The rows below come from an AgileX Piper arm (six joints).
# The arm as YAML. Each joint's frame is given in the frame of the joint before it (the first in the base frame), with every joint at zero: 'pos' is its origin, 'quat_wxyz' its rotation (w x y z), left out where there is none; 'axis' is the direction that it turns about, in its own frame. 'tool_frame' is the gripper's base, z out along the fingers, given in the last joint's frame.
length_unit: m
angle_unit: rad
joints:
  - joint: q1
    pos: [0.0, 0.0, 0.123]
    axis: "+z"
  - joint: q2
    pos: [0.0, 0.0, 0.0]
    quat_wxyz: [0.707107, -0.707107, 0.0, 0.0]
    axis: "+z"
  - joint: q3
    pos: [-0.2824, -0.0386, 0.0]
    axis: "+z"
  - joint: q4
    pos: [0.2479, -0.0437, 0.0]
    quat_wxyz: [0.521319, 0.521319, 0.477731, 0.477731]
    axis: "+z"
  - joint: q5
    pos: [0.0, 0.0, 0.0]
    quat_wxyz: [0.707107, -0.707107, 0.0, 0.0]
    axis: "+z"
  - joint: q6
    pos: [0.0, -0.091, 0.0]
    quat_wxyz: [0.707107, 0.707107, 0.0, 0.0]
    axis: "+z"
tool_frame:
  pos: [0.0, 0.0, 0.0]
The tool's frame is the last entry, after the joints.
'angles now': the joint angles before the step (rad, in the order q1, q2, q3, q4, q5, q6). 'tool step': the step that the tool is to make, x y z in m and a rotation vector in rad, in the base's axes. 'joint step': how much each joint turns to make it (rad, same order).
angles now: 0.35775, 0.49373, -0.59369, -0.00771, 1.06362, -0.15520
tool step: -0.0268, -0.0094, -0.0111, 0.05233, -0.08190, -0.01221
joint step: 0.00148, -0.17628, 0.06679, 0.00652, 0.01450, 0.02060
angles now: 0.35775, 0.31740, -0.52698, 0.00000, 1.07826, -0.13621
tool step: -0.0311, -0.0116, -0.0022, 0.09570, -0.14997, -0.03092
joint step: -0.00037, -0.21519, 0.02110, 0.00034, 0.02007, 0.04789
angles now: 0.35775, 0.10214, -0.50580, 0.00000, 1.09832, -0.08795
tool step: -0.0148, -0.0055, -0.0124, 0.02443, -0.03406, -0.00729
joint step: -0.00036, -0.11502, 0.03320, 0.00034, 0.04136, 0.01282
